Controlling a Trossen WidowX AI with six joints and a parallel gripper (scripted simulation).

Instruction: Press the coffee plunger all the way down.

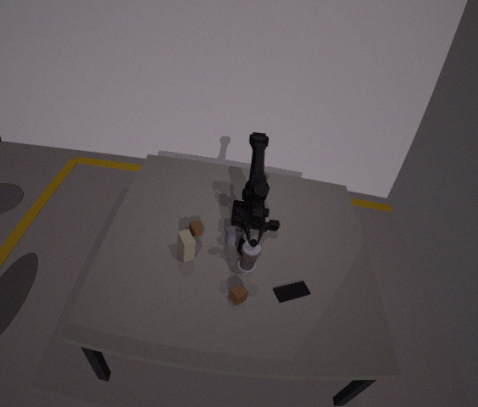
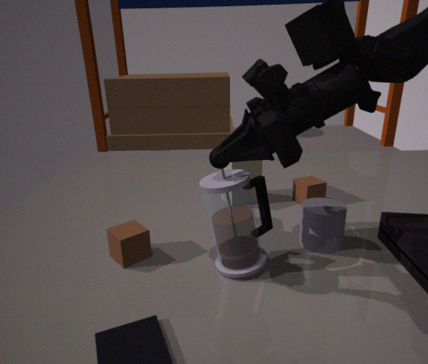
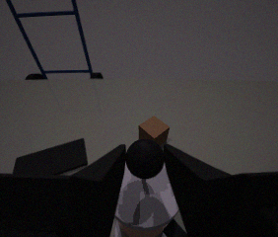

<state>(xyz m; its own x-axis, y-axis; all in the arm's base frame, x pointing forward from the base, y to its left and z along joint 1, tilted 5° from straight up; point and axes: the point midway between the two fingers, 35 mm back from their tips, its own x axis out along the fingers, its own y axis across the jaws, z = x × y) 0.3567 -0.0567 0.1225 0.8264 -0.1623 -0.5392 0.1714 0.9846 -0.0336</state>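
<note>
The glass coffee press is 90 mm below my gripper tip and 40 mm behind it. Round my gripper tip: grey cylinder 190 mm behind, 140 mm below, 30 mm to the right.
</note>
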